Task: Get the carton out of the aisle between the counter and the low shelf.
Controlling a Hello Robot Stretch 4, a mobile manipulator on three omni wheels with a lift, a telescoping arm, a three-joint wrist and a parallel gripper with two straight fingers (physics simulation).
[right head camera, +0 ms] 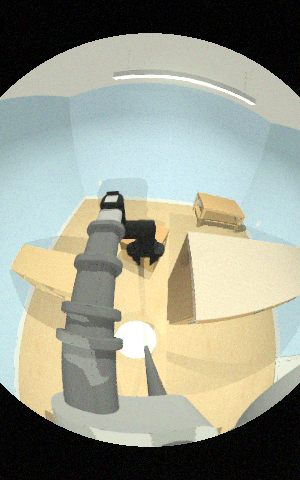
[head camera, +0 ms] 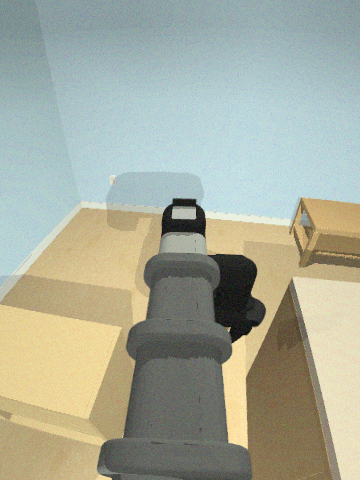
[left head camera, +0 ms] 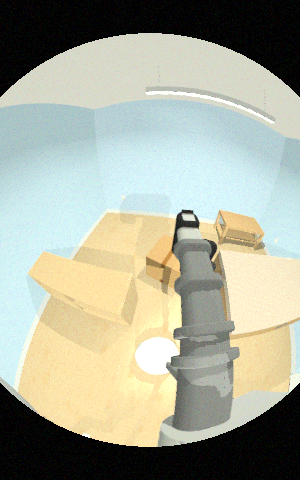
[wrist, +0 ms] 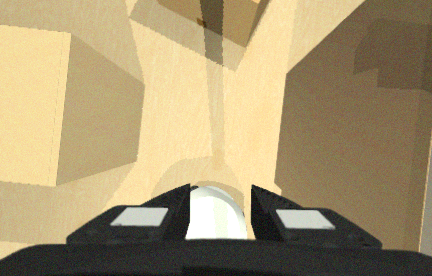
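Seen in the pictures: gripper, fingertip midpoint: [right head camera: 144, 262] [wrist: 220, 202]; robot's base, origin of the base link: [right head camera: 135, 338] [left head camera: 156, 354] [wrist: 201, 228].
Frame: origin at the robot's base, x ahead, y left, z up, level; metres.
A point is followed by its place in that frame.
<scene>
The brown carton [left head camera: 156, 271] @(x 0.980, y 0.051, z 0.172 m) [right head camera: 162, 234] @(x 1.142, y -0.330, z 0.379 m) [wrist: 232, 20] @(x 0.880, y -0.143, z 0.181 m) stands on the floor in the aisle, turned at an angle. In the head camera view my arm hides it. The low shelf [head camera: 55, 355] @(x 0.524, y 0.504, z 0.582 m) [left head camera: 90, 280] @(x 0.556, y 0.620, z 0.582 m) [right head camera: 45, 265] @(x 0.557, y 0.872, z 0.583 m) [wrist: 30, 105] @(x 0.505, y 0.359, z 0.582 m) is on the left. The counter [head camera: 335, 340] @(x 0.459, y -0.456, z 0.882 m) [left head camera: 260, 290] @(x 0.347, y -0.640, z 0.883 m) [right head camera: 235, 280] @(x 0.304, y -0.653, z 0.882 m) [wrist: 350, 130] @(x 0.439, y -0.372, z 0.630 m) is on the right. My gripper [wrist: 220, 202] @(x 0.385, y -0.088, z 1.021 m) [right head camera: 145, 261] @(x 0.385, y -0.088, z 1.021 m) is open, with nothing between its fingers. It points down, high above the aisle floor on the near side of the carton, and does not touch it.
A small wooden bench [head camera: 337, 215] @(x 1.938, y -1.385, z 0.423 m) [left head camera: 240, 222] @(x 1.859, y -1.480, z 0.422 m) [right head camera: 220, 204] @(x 1.873, y -1.507, z 0.423 m) stands beyond the counter near the back wall. My arm [head camera: 175, 395] @(x 0.152, y 0.000, z 1.358 m) [left head camera: 205, 320] @(x 0.131, y 0.004, z 1.358 m) [right head camera: 92, 300] @(x 0.133, y -0.010, z 1.358 m) extends over the aisle. A round white disc [left head camera: 156, 356] @(x -0.008, y 0.005, z 0.187 m) [right head camera: 134, 340] @(x -0.010, y 0.003, z 0.187 m) [wrist: 212, 215] @(x 0.118, y -0.059, z 0.187 m) shows on the near floor.
</scene>
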